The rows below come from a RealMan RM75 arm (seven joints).
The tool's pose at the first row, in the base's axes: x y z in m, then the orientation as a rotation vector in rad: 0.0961, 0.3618, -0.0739, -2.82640, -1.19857, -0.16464
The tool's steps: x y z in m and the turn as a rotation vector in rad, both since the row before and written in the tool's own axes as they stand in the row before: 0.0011, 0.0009, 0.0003, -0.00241, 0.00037, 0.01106; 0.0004, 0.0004, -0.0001, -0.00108, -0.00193, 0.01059; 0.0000, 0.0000, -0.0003, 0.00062, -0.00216, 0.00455; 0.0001, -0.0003, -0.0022, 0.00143, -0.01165, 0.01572; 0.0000, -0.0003, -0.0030, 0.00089, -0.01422, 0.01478; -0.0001, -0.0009, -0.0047, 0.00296, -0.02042, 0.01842; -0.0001, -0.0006, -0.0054, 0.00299, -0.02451, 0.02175; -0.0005, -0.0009, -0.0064, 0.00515, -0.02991, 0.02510; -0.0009, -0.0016, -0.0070, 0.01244, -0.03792, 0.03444; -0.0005, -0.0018, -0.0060, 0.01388, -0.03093, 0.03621
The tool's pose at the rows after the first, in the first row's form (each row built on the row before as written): 0.0975, 0.3620, -0.0741, -2.83437, -1.18324, -0.16611; 0.0981, 0.3620, -0.0740, -2.84183, -1.16864, -0.16354; 0.0981, 0.3620, -0.0737, -2.84463, -1.16233, -0.15988; 0.0978, 0.3621, -0.0715, -2.85649, -1.14141, -0.14179; 0.0974, 0.3620, -0.0685, -2.86908, -1.12229, -0.12040; 0.0965, 0.3622, -0.0638, -2.88378, -1.09821, -0.08871; 0.0958, 0.3622, -0.0584, -2.90107, -1.06963, -0.05089; 0.0947, 0.3622, -0.0520, -2.91914, -1.03593, -0.00379; 0.0931, 0.3626, -0.0450, -2.93646, -0.98691, 0.05919; 0.0919, 0.3636, -0.0389, -2.94965, -0.93331, 0.11255
